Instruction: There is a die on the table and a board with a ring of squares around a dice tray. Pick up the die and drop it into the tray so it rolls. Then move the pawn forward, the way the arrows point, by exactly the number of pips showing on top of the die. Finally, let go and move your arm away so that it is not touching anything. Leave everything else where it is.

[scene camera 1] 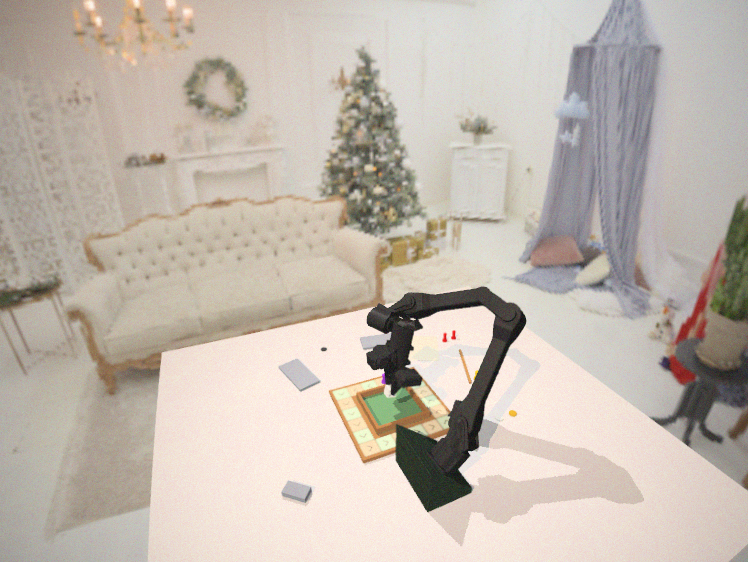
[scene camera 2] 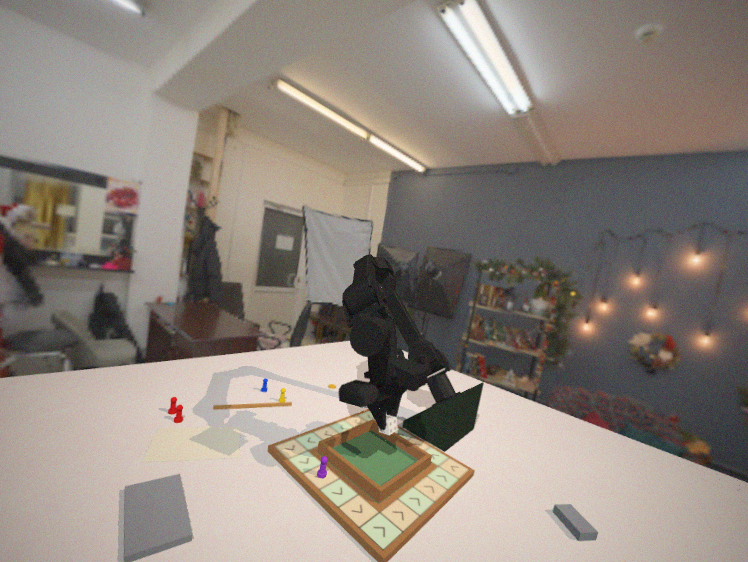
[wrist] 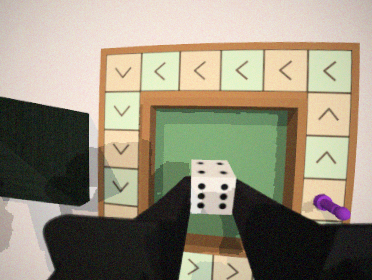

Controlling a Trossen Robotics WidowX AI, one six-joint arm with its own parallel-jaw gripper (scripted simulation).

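My gripper (scene camera 2: 387, 426) is carrying a white die (wrist: 212, 181), and I see the same gripper in scene camera 1 (scene camera 1: 390, 392) and in the wrist view (wrist: 209, 183). There is a green dice tray (scene camera 2: 379, 459) too. I can also see the green dice tray in scene camera 1 (scene camera 1: 384, 409) and in the wrist view (wrist: 253, 142).
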